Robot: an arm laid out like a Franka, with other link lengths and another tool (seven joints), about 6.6 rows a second.
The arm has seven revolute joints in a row. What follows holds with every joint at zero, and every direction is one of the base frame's.
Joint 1 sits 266.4 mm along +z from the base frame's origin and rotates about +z.
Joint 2 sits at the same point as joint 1 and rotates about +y.
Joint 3 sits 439.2 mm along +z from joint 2 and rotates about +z.
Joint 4 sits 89.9 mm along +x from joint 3 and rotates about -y.
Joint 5 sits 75.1 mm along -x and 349.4 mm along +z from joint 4 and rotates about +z.
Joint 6 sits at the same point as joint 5 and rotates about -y.
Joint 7 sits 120.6 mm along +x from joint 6 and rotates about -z.
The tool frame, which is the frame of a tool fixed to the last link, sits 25.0 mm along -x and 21.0 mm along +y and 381.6 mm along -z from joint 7; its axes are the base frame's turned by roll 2.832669, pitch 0.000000 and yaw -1.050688 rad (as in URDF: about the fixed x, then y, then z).
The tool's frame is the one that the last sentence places.
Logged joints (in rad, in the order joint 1, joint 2, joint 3, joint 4, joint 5, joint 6, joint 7), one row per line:
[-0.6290 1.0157 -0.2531 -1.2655 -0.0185 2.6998 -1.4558]
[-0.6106 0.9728 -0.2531 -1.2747 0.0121 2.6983 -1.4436]
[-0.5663 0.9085 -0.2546 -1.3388 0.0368 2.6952 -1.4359]
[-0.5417 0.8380 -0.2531 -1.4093 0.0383 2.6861 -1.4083]
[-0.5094 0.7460 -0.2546 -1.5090 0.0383 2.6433 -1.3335]
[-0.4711 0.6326 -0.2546 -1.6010 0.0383 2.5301 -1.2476]
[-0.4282 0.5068 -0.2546 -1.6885 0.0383 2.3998 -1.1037]
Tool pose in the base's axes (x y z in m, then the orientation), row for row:
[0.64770 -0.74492 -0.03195 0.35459 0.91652 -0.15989 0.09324]
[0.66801 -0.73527 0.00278 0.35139 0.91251 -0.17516 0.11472]
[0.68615 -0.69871 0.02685 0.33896 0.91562 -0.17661 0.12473]
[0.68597 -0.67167 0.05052 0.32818 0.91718 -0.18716 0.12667]
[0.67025 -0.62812 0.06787 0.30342 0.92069 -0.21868 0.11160]
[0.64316 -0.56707 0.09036 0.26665 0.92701 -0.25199 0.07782]
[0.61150 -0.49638 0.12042 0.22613 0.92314 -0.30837 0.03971]
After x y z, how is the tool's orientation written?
As a quaternion, w x y z.
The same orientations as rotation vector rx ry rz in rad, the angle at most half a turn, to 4 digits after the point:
[2.3688 -0.4132 0.2410]
[2.3621 -0.4534 0.2970]
[2.3844 -0.4599 0.3248]
[2.4010 -0.4900 0.3316]
[2.4398 -0.5795 0.2957]
[2.5025 -0.6802 0.2101]
[2.5449 -0.8501 0.1095]

